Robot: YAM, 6 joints.
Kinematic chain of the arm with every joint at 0, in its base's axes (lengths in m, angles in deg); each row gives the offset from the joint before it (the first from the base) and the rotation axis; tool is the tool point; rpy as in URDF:
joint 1: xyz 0 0 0.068 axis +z
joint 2: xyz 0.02 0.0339 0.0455 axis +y
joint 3: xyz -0.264 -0.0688 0 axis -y
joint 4: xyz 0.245 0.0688 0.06 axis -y
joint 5: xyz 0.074 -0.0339 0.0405 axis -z
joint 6: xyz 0.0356 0 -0.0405 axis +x
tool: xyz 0 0 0 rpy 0 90 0
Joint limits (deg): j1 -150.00..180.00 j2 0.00..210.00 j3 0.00..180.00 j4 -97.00..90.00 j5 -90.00..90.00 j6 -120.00..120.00
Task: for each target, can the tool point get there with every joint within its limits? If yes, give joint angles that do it. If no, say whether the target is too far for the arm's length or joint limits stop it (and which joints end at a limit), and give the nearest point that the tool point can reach.
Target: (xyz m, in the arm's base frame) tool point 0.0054 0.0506 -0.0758
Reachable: yes | joints 121.61 168.17 24.58 -3.43 60.96 -20.47
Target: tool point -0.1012 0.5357 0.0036
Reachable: yes | joints 97.07 173.71 146.73 -51.76 -75.75 5.03
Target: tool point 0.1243 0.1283 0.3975
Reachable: yes | joints 54.85 48.92 57.07 -13.57 51.14 -25.80
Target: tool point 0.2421 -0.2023 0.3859
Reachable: yes | joints -35.03 85.59 88.75 -44.38 48.66 24.96
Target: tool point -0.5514 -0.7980 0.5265
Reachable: no: too far | nearest point -0.3376 -0.4886 0.3630 | short by 0.410 m
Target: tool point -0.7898 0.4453 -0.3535
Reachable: no: too far | nearest point -0.4998 0.2818 -0.1781 | short by 0.376 m
